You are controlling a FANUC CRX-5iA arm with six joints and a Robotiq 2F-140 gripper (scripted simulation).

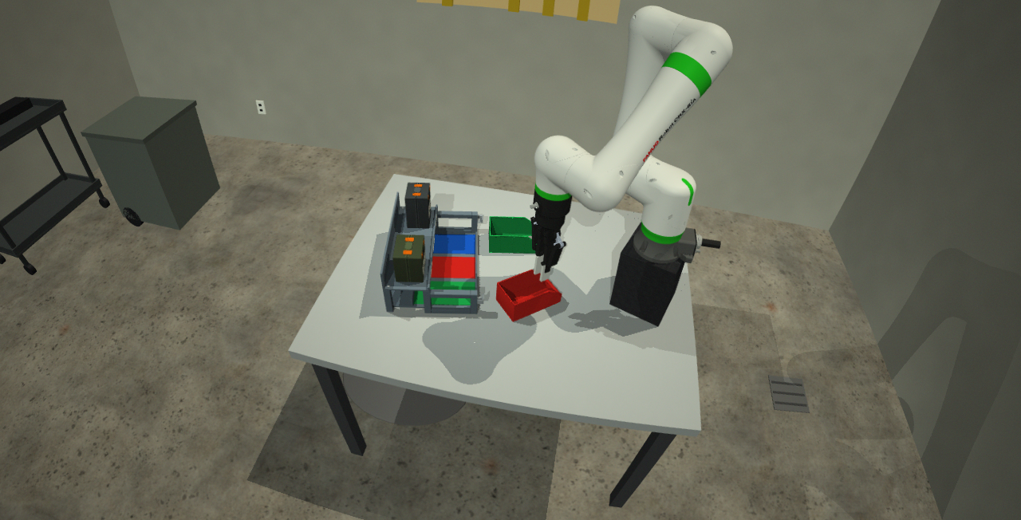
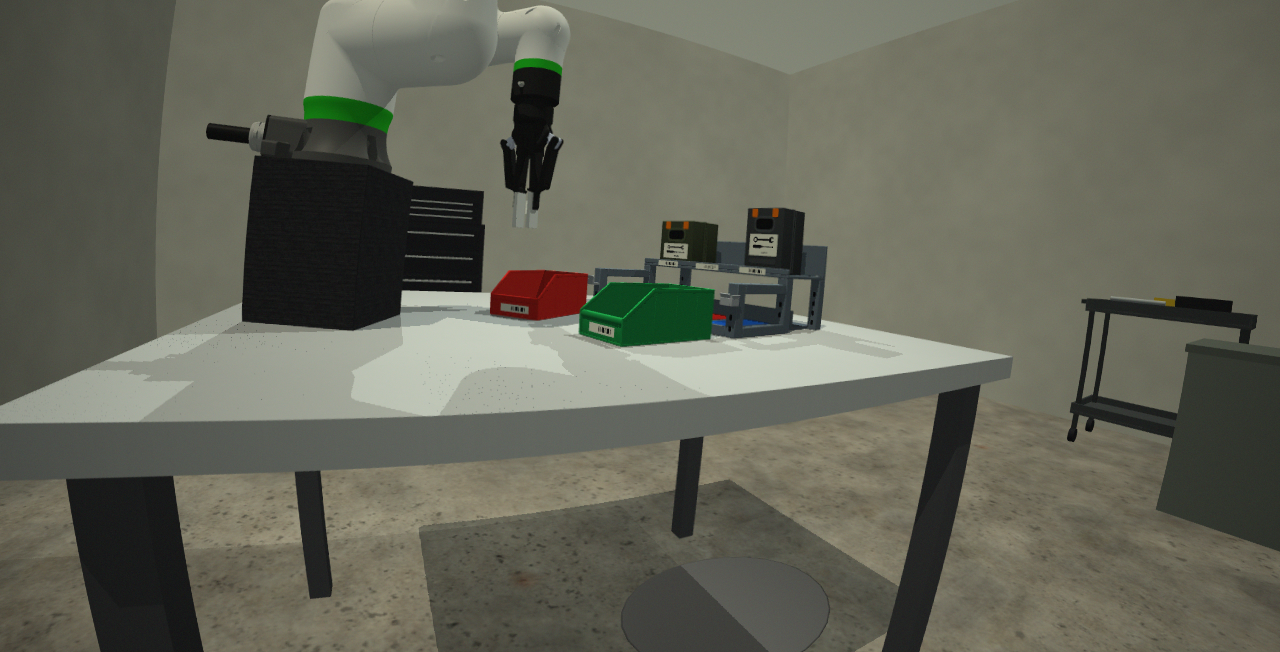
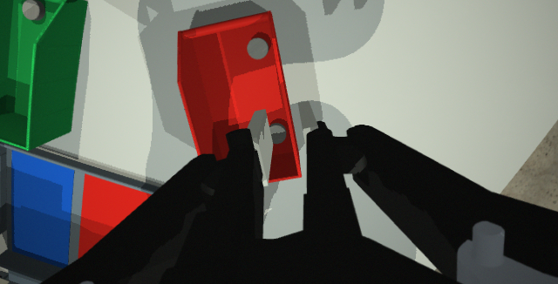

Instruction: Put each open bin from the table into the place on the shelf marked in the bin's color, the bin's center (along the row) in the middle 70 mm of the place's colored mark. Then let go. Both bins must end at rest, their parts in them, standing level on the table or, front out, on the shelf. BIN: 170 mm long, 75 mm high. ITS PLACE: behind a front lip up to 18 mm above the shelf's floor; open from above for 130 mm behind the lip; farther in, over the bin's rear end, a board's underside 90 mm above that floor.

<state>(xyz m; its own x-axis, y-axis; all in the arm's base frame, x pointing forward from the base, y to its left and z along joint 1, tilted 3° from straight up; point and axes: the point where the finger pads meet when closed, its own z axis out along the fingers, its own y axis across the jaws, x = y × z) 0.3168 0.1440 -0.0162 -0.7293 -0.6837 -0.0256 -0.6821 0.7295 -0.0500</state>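
Now: hand 150 mm above the red bin, 40 mm to the left of it and 30 mm short of it. Also, from my hand: green bin: 280 mm to the right, 150 mm below, 130 mm ahead.
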